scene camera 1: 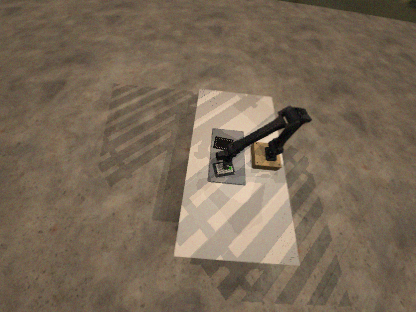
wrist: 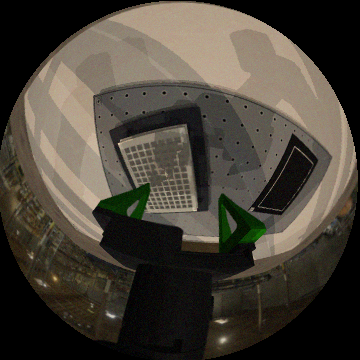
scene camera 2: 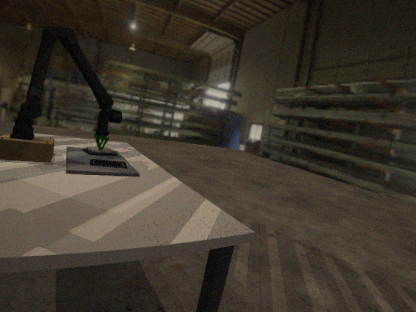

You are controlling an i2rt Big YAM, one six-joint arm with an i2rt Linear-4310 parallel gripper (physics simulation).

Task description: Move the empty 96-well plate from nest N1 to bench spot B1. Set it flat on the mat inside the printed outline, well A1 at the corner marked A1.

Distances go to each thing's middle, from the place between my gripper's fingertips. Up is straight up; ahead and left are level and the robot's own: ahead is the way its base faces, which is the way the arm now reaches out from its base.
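Well plate (wrist: 162, 157): my hand 3 cm to the right of it, 1 cm above it, 1 cm short of it.
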